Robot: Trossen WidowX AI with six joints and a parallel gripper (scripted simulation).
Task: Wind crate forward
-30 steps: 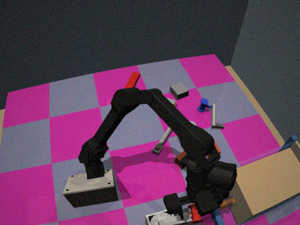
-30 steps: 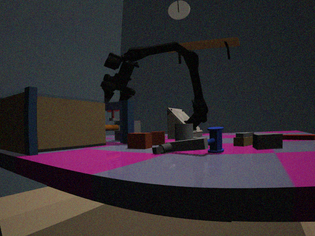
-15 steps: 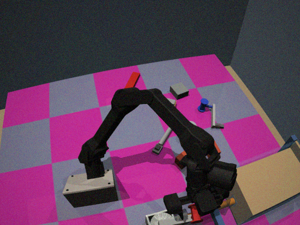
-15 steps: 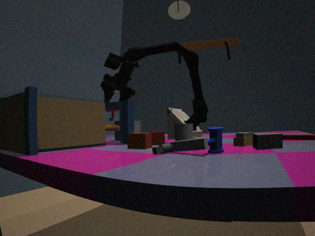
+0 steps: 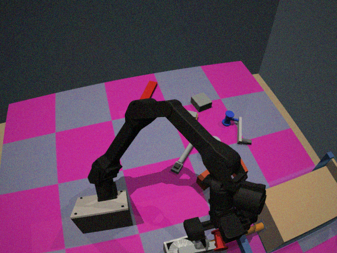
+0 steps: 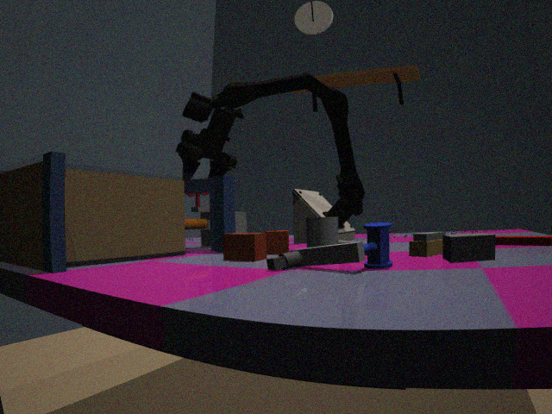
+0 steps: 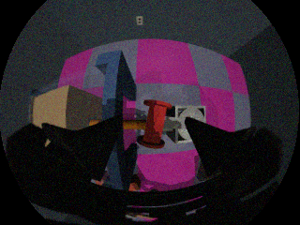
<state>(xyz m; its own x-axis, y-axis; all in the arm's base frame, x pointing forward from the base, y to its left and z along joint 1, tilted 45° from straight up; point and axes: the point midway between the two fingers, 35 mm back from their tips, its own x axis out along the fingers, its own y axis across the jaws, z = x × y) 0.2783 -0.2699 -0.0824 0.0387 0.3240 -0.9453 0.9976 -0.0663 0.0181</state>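
My gripper tip is now 2 cm above the red knob and 1 cm to the right of it. The rest, counted from my gripper tip: winch handle with red hub 5 cm below, 4 cm behind, 1 cm to the left; then winch 12 cm below, 11 cm behind, 1 cm to the left; then blue steel frame 6 cm ahead, 5 cm below, 2 cm to the left.
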